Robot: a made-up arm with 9 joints.
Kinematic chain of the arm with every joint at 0, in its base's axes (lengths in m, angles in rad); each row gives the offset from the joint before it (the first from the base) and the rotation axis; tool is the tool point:
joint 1: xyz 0 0 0.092 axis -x
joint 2: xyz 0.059 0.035 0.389 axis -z
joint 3: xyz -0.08 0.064 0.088 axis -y
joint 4: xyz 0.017 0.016 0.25 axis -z
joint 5: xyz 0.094 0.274 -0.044 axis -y
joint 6: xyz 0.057 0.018 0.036 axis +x
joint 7: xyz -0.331 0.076 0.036 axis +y
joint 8: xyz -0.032 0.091 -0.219 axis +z
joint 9: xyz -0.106 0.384 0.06 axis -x
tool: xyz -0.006 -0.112 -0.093
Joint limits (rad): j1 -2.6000..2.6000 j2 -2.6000..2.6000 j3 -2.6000..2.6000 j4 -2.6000..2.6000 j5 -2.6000..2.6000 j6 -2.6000..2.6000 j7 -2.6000..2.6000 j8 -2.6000..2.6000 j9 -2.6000..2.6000
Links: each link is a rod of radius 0.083 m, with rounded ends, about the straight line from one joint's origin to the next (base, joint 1, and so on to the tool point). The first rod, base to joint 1, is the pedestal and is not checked.
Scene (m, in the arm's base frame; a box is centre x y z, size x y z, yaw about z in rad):
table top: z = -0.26
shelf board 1: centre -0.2 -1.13 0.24 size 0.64 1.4 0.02 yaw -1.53
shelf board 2: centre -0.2 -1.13 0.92 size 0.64 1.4 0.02 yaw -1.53
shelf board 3: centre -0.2 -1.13 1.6 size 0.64 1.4 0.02 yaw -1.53
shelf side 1: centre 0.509 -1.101 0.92 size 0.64 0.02 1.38 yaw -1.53
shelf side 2: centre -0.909 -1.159 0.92 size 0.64 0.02 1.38 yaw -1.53
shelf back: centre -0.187 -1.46 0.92 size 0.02 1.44 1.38 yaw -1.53
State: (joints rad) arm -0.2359 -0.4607 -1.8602 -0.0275 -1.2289 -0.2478 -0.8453 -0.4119 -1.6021
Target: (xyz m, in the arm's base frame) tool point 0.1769 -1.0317 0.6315
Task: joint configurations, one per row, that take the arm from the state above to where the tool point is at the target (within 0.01 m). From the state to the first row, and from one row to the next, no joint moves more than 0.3 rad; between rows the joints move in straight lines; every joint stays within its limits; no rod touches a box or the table.
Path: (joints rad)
1: -0.2779 -0.4386 -1.8753 -0.1747 -1.1761 -0.5316 -0.8844 -0.2996 -1.5091
2: -0.3200 -0.4165 -1.8905 -0.3219 -1.1233 -0.8153 -0.9234 -0.1873 -1.4161
3: -0.3620 -0.3943 -1.9056 -0.4691 -1.0704 -1.0991 -0.9625 -0.0751 -1.3231
4: -0.4041 -0.3722 -1.9207 -0.6163 -1.0176 -1.3829 -1.0015 0.0372 -1.2301
5: -0.4461 -0.3501 -1.9358 -0.7635 -0.9648 -1.6666 -1.0406 0.1495 -1.1372
6: -0.7173 -0.3455 -1.8840 -0.7361 -1.0280 -1.4237 -0.9419 0.0689 -1.2576
7: -0.9884 -0.3408 -1.8322 -0.7088 -1.0912 -1.1807 -0.8432 -0.0118 -1.3781
8: -1.2595 -0.3362 -1.7803 -0.6814 -1.1544 -0.9378 -0.7446 -0.0924 -1.4986

